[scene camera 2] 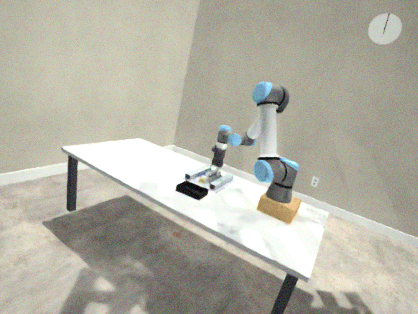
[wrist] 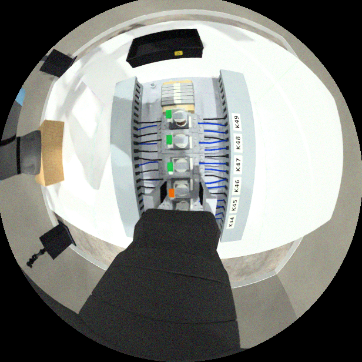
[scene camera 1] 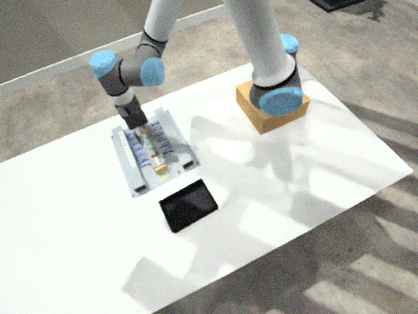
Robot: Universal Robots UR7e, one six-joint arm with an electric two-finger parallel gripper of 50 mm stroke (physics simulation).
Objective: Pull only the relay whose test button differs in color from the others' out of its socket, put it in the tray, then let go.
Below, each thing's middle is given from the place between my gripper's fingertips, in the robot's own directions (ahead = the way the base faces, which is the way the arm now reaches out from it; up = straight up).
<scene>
I see my gripper 10 mm past the grey panel (scene camera 1: 152, 180), 50 mm to the right of it and 20 mm above it.
</scene>
